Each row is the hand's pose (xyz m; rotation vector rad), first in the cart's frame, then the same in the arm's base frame.
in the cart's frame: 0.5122 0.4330 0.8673 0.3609 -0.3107 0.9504
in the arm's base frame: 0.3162 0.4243 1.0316 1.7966 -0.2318 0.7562
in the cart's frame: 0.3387 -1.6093 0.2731 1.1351 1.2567 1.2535
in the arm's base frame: -0.4427 0.0905 -0.9348 -2.1463 -0.9186 -1.8175
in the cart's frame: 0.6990 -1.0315 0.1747 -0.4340 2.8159 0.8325
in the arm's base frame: -0.1307 0.5524 -0.5315 0.2776 -1.6570 -2.2718
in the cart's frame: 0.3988 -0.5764 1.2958 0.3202 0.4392 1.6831
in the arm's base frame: 0.3349 -0.3244 0.2226 1.7536 -0.1712 1.9155
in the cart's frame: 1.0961 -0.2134 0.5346 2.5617 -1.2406 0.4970
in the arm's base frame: 0.5076 0.7554 0.1812 -2.2587 0.7497 0.9163
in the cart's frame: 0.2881 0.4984 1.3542 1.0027 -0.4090 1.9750
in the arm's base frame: 0.4250 -0.0501 1.2654 2.4113 -1.1977 1.3751
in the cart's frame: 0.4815 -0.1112 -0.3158 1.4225 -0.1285 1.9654
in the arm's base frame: -0.4639 1.1516 0.2839 -2.4640 0.8639 -1.2902
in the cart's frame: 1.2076 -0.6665 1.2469 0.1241 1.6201 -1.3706
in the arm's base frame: 0.9465 0.0912 -0.1210 0.1892 2.6863 -0.0519
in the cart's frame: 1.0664 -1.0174 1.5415 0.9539 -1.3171 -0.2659
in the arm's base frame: 0.9548 -0.3354 -0.3397 1.8190 -0.3414 -1.1242
